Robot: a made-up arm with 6 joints. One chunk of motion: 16 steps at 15 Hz.
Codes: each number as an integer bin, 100 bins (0 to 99) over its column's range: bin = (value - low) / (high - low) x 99, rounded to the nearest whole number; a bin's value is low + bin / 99 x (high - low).
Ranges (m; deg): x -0.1..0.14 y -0.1..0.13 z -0.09..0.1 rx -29..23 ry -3..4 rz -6..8
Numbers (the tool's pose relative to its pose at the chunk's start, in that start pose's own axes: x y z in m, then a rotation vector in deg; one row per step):
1: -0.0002 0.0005 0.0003 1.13 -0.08 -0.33
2: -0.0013 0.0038 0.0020 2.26 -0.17 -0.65
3: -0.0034 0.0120 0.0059 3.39 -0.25 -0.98
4: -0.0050 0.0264 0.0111 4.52 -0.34 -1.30
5: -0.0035 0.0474 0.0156 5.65 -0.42 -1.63
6: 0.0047 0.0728 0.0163 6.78 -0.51 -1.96
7: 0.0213 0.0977 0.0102 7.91 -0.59 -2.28
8: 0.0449 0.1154 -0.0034 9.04 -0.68 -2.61
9: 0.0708 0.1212 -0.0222 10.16 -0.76 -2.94
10: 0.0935 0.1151 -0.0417 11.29 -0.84 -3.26
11: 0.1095 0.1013 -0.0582 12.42 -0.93 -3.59
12: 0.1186 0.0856 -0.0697 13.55 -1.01 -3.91
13: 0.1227 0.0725 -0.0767 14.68 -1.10 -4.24
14: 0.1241 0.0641 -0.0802 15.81 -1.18 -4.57
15: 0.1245 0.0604 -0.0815 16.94 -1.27 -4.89
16: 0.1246 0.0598 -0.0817 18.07 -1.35 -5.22
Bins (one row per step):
1: 41 43 47 57 41 40
2: 41 45 48 60 40 38
3: 40 48 50 62 39 35
4: 39 54 53 64 38 33
5: 40 63 55 66 36 31
6: 43 74 55 68 35 29
7: 50 85 52 70 34 26
8: 60 93 45 72 33 24
9: 70 95 35 75 32 22
10: 80 93 25 77 31 19
11: 86 87 17 79 29 17
12: 90 80 11 81 28 15
13: 92 74 7 83 27 12
14: 92 71 5 85 26 10
15: 93 69 4 87 24 8
16: 93 69 4 90 23 6

